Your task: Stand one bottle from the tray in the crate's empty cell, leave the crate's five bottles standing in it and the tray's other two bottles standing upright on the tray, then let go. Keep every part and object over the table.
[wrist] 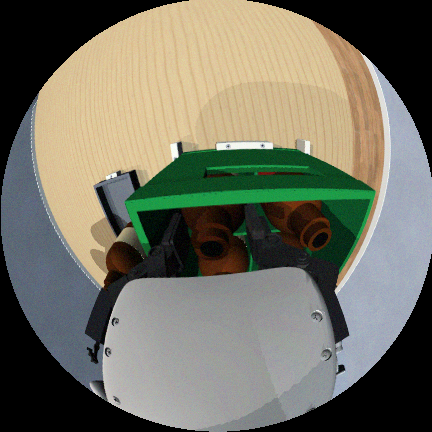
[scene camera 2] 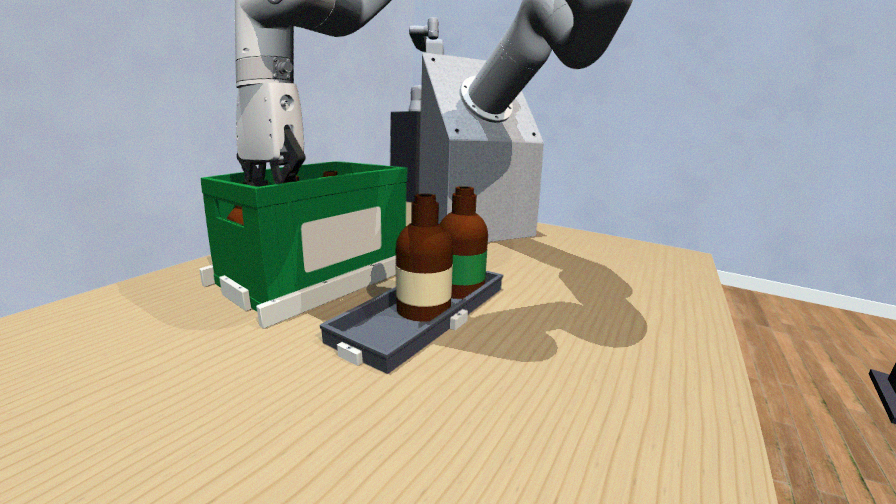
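Where they show: gripper, fingertip midpoint: (wrist: 215, 221); arm's base, origin of the base link: (scene camera 2: 485, 100).
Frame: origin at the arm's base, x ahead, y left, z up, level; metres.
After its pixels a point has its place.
The green crate (scene camera 2: 281, 250) @(x 0.519, y 0.067, z -0.216 m) (wrist: 250, 196) @(x 0.551, y -0.001, z -0.131 m) holds brown bottles; several show in the wrist view, one at the right (wrist: 312, 232) @(x 0.516, y -0.062, z -0.145 m). My gripper (scene camera 2: 267, 181) (wrist: 215, 221) @(x 0.506, y 0.017, z -0.174 m) is open, with its fingers reaching down inside the crate's near end. A brown bottle (wrist: 211, 235) @(x 0.515, y 0.019, z -0.144 m) stands in the crate between the fingers, with a gap on each side; its base is hidden. On the dark tray (scene camera 2: 369, 332) @(x 0.473, y 0.189, z -0.301 m) (wrist: 120, 195) @(x 0.476, y 0.207, z -0.301 m), a cream-labelled bottle (scene camera 2: 423, 288) @(x 0.407, y 0.215, z -0.255 m) (wrist: 125, 250) @(x 0.411, y 0.170, z -0.218 m) and a green-labelled bottle (scene camera 2: 469, 269) @(x 0.312, y 0.212, z -0.256 m) stand upright in the scene view. The crate's lower cells are mostly hidden.
White blocks and a rail (scene camera 2: 325, 294) @(x 0.461, y 0.074, z -0.292 m) line the crate's foot. Small white stops (scene camera 2: 349, 352) @(x 0.525, y 0.219, z -0.293 m) touch the tray. The grey robot pedestal (scene camera 2: 488, 181) @(x 0.049, y 0.051, z -0.173 m) stands behind the tray and crate. The crate's walls rise close around the fingers.
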